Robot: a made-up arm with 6 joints. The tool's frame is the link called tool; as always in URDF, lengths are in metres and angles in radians. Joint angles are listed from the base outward.
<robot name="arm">
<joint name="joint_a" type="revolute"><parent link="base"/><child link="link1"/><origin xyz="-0.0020 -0.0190 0.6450"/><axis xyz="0 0 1"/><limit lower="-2.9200" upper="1.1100"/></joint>
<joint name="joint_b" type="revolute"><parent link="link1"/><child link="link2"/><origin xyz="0.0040 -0.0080 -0.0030"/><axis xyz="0 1 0"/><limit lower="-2.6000" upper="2.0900"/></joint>
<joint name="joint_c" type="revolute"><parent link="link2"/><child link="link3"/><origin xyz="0.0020 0.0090 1.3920"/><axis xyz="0 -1 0"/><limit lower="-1.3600" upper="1.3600"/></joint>
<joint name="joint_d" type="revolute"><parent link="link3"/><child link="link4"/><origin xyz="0.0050 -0.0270 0.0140"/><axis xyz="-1 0 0"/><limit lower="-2.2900" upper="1.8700"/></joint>
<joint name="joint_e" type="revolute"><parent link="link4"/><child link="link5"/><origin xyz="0.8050 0.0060 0.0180"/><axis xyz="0 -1 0"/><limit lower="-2.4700" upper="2.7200"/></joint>
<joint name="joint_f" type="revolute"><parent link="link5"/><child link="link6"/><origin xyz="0.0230 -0.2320 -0.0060"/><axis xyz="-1 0 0"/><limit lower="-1.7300" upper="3.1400"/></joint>
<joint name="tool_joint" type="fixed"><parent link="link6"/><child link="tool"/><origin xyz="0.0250 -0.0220 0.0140" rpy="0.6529 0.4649 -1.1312"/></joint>
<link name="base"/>
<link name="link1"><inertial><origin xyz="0.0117 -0.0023 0.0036"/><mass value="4.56"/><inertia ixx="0.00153" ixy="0" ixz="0" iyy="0.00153" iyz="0" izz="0.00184"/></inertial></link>
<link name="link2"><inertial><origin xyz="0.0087 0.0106 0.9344"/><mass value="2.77"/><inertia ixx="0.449" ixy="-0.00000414" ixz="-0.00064" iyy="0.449" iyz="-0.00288" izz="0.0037"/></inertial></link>
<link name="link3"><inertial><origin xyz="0.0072 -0.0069 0.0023"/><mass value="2.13"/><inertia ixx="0.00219" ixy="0" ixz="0" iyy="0.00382" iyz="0" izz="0.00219"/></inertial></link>
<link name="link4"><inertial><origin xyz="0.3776 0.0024 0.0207"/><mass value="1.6"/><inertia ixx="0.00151" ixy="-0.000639" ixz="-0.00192" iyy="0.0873" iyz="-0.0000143" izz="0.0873"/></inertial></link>
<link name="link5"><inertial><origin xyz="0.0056 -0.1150 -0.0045"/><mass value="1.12"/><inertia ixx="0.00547" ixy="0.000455" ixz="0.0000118" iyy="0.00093" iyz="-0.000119" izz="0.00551"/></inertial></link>
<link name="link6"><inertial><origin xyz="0.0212 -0.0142 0.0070"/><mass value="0.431"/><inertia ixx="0.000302" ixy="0" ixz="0" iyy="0.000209" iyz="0" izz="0.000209"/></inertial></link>
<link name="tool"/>
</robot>
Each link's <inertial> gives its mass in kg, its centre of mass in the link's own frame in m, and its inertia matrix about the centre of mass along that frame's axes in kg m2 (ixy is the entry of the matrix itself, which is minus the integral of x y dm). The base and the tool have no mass. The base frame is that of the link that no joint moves.
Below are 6 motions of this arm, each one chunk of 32 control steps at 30 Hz.
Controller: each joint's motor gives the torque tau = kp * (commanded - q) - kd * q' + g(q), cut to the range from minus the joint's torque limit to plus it. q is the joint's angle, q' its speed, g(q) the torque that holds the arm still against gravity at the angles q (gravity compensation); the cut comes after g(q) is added. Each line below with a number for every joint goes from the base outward.
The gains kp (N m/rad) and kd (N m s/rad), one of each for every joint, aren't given. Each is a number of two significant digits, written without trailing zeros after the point. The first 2 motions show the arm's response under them.
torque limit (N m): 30 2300 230 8.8 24 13
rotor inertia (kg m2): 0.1 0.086 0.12 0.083 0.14 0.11
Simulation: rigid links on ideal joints. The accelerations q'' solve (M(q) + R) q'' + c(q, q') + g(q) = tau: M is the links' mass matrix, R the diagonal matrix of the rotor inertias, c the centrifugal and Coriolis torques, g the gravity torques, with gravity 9.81 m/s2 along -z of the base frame. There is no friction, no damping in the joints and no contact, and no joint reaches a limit. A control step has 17 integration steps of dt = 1/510 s. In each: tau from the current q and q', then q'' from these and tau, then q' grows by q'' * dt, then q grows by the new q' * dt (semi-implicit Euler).
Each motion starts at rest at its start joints. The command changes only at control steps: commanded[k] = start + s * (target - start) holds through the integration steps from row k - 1 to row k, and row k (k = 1, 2, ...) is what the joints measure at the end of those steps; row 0 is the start. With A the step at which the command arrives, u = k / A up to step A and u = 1 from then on. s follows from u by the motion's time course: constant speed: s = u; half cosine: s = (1 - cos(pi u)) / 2; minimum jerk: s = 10 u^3 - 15 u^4 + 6 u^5; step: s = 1 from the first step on.
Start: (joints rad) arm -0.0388 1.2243 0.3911 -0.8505 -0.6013 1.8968
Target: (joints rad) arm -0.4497 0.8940 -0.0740 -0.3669 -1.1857 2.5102
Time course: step
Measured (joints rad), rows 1 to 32:
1: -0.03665 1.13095 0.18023 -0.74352 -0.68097 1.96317
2: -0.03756 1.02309 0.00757 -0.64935 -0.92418 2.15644
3: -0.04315 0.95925 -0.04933 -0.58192 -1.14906 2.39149
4: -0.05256 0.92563 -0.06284 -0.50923 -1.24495 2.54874
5: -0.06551 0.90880 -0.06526 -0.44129 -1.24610 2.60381
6: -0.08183 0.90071 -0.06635 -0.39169 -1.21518 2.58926
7: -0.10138 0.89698 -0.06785 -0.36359 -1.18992 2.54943
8: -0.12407 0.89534 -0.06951 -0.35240 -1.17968 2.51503
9: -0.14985 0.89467 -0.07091 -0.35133 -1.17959 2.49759
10: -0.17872 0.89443 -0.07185 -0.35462 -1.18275 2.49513
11: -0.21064 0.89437 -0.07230 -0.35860 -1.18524 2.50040
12: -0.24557 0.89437 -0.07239 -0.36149 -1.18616 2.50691
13: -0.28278 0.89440 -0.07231 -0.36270 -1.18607 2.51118
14: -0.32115 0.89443 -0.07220 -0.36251 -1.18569 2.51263
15: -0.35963 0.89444 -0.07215 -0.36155 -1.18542 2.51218
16: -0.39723 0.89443 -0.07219 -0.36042 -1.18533 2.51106
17: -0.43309 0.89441 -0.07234 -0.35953 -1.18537 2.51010
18: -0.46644 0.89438 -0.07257 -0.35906 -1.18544 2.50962
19: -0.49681 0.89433 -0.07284 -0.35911 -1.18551 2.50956
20: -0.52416 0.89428 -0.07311 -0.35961 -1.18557 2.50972
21: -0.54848 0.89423 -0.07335 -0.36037 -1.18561 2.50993
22: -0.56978 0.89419 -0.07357 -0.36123 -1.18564 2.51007
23: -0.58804 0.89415 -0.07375 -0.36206 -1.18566 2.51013
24: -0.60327 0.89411 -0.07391 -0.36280 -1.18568 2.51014
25: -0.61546 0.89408 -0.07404 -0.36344 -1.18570 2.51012
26: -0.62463 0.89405 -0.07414 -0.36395 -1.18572 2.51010
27: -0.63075 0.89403 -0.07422 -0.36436 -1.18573 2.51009
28: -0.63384 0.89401 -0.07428 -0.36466 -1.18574 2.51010
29: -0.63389 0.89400 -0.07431 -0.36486 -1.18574 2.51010
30: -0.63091 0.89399 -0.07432 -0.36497 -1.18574 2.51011
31: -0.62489 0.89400 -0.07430 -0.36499 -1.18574 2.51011
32: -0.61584 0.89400 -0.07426 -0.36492 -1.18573 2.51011
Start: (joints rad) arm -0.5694 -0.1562 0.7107 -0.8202 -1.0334 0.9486
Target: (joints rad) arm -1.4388 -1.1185 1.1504 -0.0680 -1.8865 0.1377
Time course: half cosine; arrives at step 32
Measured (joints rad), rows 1 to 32:
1: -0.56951 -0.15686 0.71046 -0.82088 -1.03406 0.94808
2: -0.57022 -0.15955 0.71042 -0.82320 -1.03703 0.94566
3: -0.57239 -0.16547 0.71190 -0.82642 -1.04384 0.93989
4: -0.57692 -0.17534 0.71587 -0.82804 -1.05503 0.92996
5: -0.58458 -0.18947 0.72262 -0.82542 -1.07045 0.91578
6: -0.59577 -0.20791 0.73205 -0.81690 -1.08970 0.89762
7: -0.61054 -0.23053 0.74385 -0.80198 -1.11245 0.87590
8: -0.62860 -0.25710 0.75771 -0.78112 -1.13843 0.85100
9: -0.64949 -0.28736 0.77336 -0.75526 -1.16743 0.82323
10: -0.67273 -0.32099 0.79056 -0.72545 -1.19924 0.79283
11: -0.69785 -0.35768 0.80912 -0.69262 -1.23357 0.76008
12: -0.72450 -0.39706 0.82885 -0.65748 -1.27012 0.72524
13: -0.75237 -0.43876 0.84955 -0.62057 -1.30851 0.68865
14: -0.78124 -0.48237 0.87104 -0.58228 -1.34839 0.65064
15: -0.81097 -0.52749 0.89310 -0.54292 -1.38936 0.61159
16: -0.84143 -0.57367 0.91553 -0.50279 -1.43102 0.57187
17: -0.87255 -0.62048 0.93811 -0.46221 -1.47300 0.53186
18: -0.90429 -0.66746 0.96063 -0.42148 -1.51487 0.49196
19: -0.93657 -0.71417 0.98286 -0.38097 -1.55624 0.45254
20: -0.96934 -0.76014 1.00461 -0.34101 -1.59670 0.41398
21: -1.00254 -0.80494 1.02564 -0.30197 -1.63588 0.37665
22: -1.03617 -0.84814 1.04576 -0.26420 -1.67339 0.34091
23: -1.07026 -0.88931 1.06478 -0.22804 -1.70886 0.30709
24: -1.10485 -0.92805 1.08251 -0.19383 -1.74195 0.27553
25: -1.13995 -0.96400 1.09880 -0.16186 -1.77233 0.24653
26: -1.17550 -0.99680 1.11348 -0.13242 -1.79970 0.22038
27: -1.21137 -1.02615 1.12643 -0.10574 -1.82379 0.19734
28: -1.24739 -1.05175 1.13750 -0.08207 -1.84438 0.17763
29: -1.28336 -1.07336 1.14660 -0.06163 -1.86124 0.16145
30: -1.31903 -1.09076 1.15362 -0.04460 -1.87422 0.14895
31: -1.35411 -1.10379 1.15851 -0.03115 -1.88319 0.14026
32: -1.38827 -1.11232 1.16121 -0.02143 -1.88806 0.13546
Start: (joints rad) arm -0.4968 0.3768 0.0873 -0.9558 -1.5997 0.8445
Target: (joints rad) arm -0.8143 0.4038 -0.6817 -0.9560 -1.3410 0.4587
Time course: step
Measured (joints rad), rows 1 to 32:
1: -0.49633 0.38083 -0.01250 -0.88413 -1.51591 0.77966
2: -0.49578 0.39022 -0.29319 -0.71998 -1.38952 0.62865
3: -0.50618 0.40242 -0.55572 -0.68686 -1.31716 0.48952
4: -0.53809 0.40529 -0.67073 -0.85468 -1.30546 0.41183
5: -0.58839 0.40464 -0.69969 -1.05221 -1.32200 0.39470
6: -0.64549 0.40428 -0.69783 -1.20755 -1.33855 0.41287
7: -0.69928 0.40428 -0.69038 -1.28998 -1.34569 0.43994
8: -0.74486 0.40429 -0.68522 -1.28888 -1.34572 0.45995
9: -0.78095 0.40423 -0.68334 -1.20867 -1.34333 0.46841
10: -0.80975 0.40413 -0.68235 -1.10550 -1.34124 0.46805
11: -0.83252 0.40405 -0.68123 -1.02226 -1.34023 0.46388
12: -0.84923 0.40397 -0.68044 -0.96883 -1.34010 0.45977
13: -0.85989 0.40391 -0.68032 -0.94112 -1.34036 0.45743
14: -0.86493 0.40385 -0.68070 -0.93114 -1.34068 0.45685
15: -0.86516 0.40381 -0.68122 -0.93132 -1.34089 0.45730
16: -0.86159 0.40379 -0.68163 -0.93604 -1.34100 0.45803
17: -0.85534 0.40379 -0.68184 -0.94186 -1.34103 0.45859
18: -0.84751 0.40379 -0.68188 -0.94709 -1.34103 0.45885
19: -0.83905 0.40380 -0.68182 -0.95116 -1.34102 0.45890
20: -0.83078 0.40381 -0.68174 -0.95409 -1.34101 0.45884
21: -0.82327 0.40382 -0.68166 -0.95611 -1.34100 0.45877
22: -0.81692 0.40382 -0.68161 -0.95745 -1.34100 0.45873
23: -0.81193 0.40382 -0.68159 -0.95830 -1.34100 0.45873
24: -0.80835 0.40382 -0.68158 -0.95876 -1.34100 0.45874
25: -0.80610 0.40382 -0.68159 -0.95892 -1.34101 0.45875
26: -0.80502 0.40381 -0.68160 -0.95884 -1.34101 0.45875
27: -0.80491 0.40381 -0.68162 -0.95858 -1.34101 0.45875
28: -0.80555 0.40381 -0.68164 -0.95819 -1.34100 0.45874
29: -0.80669 0.40381 -0.68166 -0.95773 -1.34100 0.45873
30: -0.80812 0.40380 -0.68167 -0.95725 -1.34100 0.45871
31: -0.80967 0.40380 -0.68168 -0.95679 -1.34100 0.45870
32: -0.81120 0.40380 -0.68169 -0.95638 -1.34100 0.45870

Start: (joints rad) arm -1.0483 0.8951 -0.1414 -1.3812 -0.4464 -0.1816
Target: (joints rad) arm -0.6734 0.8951 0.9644 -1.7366 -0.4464 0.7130
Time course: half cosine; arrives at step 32
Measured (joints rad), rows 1 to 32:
1: -1.04831 0.89512 -0.14041 -1.38166 -0.44642 -0.18107
2: -1.04831 0.89519 -0.13632 -1.38327 -0.44648 -0.17858
3: -1.04822 0.89526 -0.12750 -1.38618 -0.44654 -0.17250
4: -1.04792 0.89532 -0.11339 -1.39015 -0.44657 -0.16184
5: -1.04722 0.89536 -0.09402 -1.39500 -0.44654 -0.14638
6: -1.04597 0.89539 -0.06967 -1.40074 -0.44647 -0.12639
7: -1.04399 0.89543 -0.04066 -1.40749 -0.44637 -0.10238
8: -1.04110 0.89546 -0.00729 -1.41536 -0.44627 -0.07480
9: -1.03716 0.89550 0.03009 -1.42442 -0.44616 -0.04404
10: -1.03203 0.89554 0.07115 -1.43467 -0.44606 -0.01040
11: -1.02559 0.89557 0.11548 -1.44606 -0.44596 0.02583
12: -1.01774 0.89560 0.16267 -1.45851 -0.44586 0.06435
13: -1.00844 0.89563 0.21226 -1.47192 -0.44577 0.10482
14: -0.99763 0.89564 0.26378 -1.48621 -0.44568 0.14685
15: -0.98531 0.89564 0.31671 -1.50126 -0.44561 0.19005
16: -0.97149 0.89563 0.37057 -1.51696 -0.44555 0.23398
17: -0.95622 0.89560 0.42482 -1.53320 -0.44551 0.27821
18: -0.93954 0.89555 0.47894 -1.54986 -0.44549 0.32232
19: -0.92155 0.89549 0.53240 -1.56681 -0.44549 0.36589
20: -0.90235 0.89542 0.58470 -1.58390 -0.44550 0.40848
21: -0.88206 0.89533 0.63533 -1.60099 -0.44554 0.44969
22: -0.86083 0.89524 0.68380 -1.61792 -0.44561 0.48914
23: -0.83884 0.89513 0.72964 -1.63453 -0.44569 0.52643
24: -0.81625 0.89503 0.77241 -1.65065 -0.44579 0.56120
25: -0.79330 0.89492 0.81171 -1.66610 -0.44590 0.59314
26: -0.77021 0.89481 0.84715 -1.68073 -0.44603 0.62192
27: -0.74723 0.89470 0.87840 -1.69437 -0.44617 0.64726
28: -0.72463 0.89460 0.90516 -1.70685 -0.44632 0.66894
29: -0.70267 0.89451 0.92718 -1.71802 -0.44647 0.68673
30: -0.68165 0.89442 0.94423 -1.72775 -0.44661 0.70047
31: -0.66185 0.89435 0.95617 -1.73590 -0.44676 0.71002
32: -0.64355 0.89429 0.96287 -1.74238 -0.44690 0.71529

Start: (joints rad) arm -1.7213 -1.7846 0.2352 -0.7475 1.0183 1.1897
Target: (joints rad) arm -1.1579 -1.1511 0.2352 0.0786 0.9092 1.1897
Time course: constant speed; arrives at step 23
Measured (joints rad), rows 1 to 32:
1: -1.72114 -1.77611 0.23998 -0.73470 1.01784 1.18981
2: -1.72049 -1.75879 0.24266 -0.70552 1.01502 1.19007
3: -1.71884 -1.73612 0.24212 -0.67162 1.01001 1.19028
4: -1.71574 -1.71064 0.24020 -0.63977 1.00403 1.19032
5: -1.71085 -1.68388 0.23832 -0.61034 0.99812 1.19023
6: -1.70389 -1.65659 0.23702 -0.58126 0.99269 1.19011
7: -1.69470 -1.62913 0.23634 -0.55070 0.98772 1.19002
8: -1.68320 -1.60162 0.23611 -0.51790 0.98301 1.18998
9: -1.66932 -1.57412 0.23615 -0.48303 0.97839 1.18999
10: -1.65301 -1.54661 0.23632 -0.44668 0.97376 1.19001
11: -1.63419 -1.51911 0.23654 -0.40948 0.96910 1.19004
12: -1.61279 -1.49161 0.23677 -0.37191 0.96441 1.19006
13: -1.58871 -1.46412 0.23699 -0.33427 0.95971 1.19006
14: -1.56190 -1.43662 0.23720 -0.29670 0.95501 1.19005
15: -1.53241 -1.40913 0.23741 -0.25928 0.95032 1.19003
16: -1.50037 -1.38164 0.23762 -0.22206 0.94563 1.18999
17: -1.46599 -1.35416 0.23781 -0.18511 0.94094 1.18993
18: -1.42952 -1.32668 0.23798 -0.14846 0.93625 1.18986
19: -1.39124 -1.29920 0.23813 -0.11215 0.93155 1.18978
20: -1.35147 -1.27171 0.23824 -0.07622 0.92684 1.18970
21: -1.31056 -1.24423 0.23831 -0.04070 0.92212 1.18962
22: -1.26890 -1.21673 0.23833 -0.00560 0.91739 1.18954
23: -1.22687 -1.18923 0.23830 0.02907 0.91264 1.18946
24: -1.18536 -1.17013 0.23272 0.05041 0.90823 1.18946
25: -1.14568 -1.15977 0.22935 0.05344 0.90587 1.18951
26: -1.10853 -1.15482 0.22960 0.05141 0.90582 1.18949
27: -1.07422 -1.15270 0.23153 0.05245 0.90703 1.18942
28: -1.04296 -1.15189 0.23353 0.05718 0.90833 1.18934
29: -1.01486 -1.15160 0.23490 0.06321 0.90916 1.18929
30: -0.98998 -1.15149 0.23557 0.06828 0.90947 1.18928
31: -0.96831 -1.15141 0.23574 0.07141 0.90945 1.18929
32: -0.94987 -1.15133 0.23562 0.07263 0.90931 1.18931

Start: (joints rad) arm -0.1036 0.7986 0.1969 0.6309 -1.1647 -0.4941
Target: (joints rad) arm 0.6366 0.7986 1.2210 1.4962 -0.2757 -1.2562
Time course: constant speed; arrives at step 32
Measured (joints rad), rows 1 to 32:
1: -0.10329 0.79933 0.20934 0.62640 -1.15548 -0.50020
2: -0.10239 0.79978 0.23416 0.62806 -1.13329 -0.51653
3: -0.10051 0.79973 0.26522 0.64224 -1.10395 -0.54058
4: -0.09717 0.79944 0.29839 0.66685 -1.07319 -0.56795
5: -0.09190 0.79911 0.33172 0.69683 -1.04358 -0.59528
6: -0.08436 0.79887 0.36458 0.72795 -1.01533 -0.62108
7: -0.07431 0.79873 0.39697 0.75798 -0.98776 -0.64535
8: -0.06166 0.79868 0.42906 0.78643 -0.96030 -0.66875
9: -0.04640 0.79869 0.46100 0.81367 -0.93271 -0.69193
10: -0.02857 0.79872 0.49291 0.84029 -0.90496 -0.71529
11: -0.00825 0.79877 0.52484 0.86682 -0.87714 -0.73892
12: 0.01444 0.79882 0.55680 0.89361 -0.84929 -0.76273
13: 0.03932 0.79887 0.58878 0.92082 -0.82145 -0.78663
14: 0.06620 0.79892 0.62076 0.94848 -0.79361 -0.81052
15: 0.09486 0.79897 0.65274 0.97654 -0.76578 -0.83436
16: 0.12505 0.79901 0.68470 1.00491 -0.73793 -0.85816
17: 0.15653 0.79906 0.71664 1.03352 -0.71009 -0.88193
18: 0.18901 0.79910 0.74857 1.06231 -0.68224 -0.90571
19: 0.22225 0.79914 0.78049 1.09124 -0.65440 -0.92949
20: 0.25597 0.79917 0.81240 1.12025 -0.62655 -0.95328
21: 0.28992 0.79919 0.84431 1.14930 -0.59872 -0.97708
22: 0.32385 0.79921 0.87622 1.17835 -0.57088 -1.00089
23: 0.35754 0.79921 0.90814 1.20737 -0.54306 -1.02470
24: 0.39077 0.79921 0.94006 1.23631 -0.51524 -1.04851
25: 0.42336 0.79920 0.97200 1.26514 -0.48743 -1.07232
26: 0.45514 0.79918 1.00396 1.29382 -0.45962 -1.09613
27: 0.48599 0.79915 1.03592 1.32231 -0.43182 -1.11995
28: 0.51580 0.79911 1.06790 1.35060 -0.40403 -1.14376
29: 0.54448 0.79908 1.09990 1.37865 -0.37625 -1.16758
30: 0.57199 0.79904 1.13190 1.40646 -0.34848 -1.19140
31: 0.59831 0.79899 1.16392 1.43401 -0.32071 -1.21522
32: 0.62345 0.79895 1.19594 1.46131 -0.29295 -1.23905

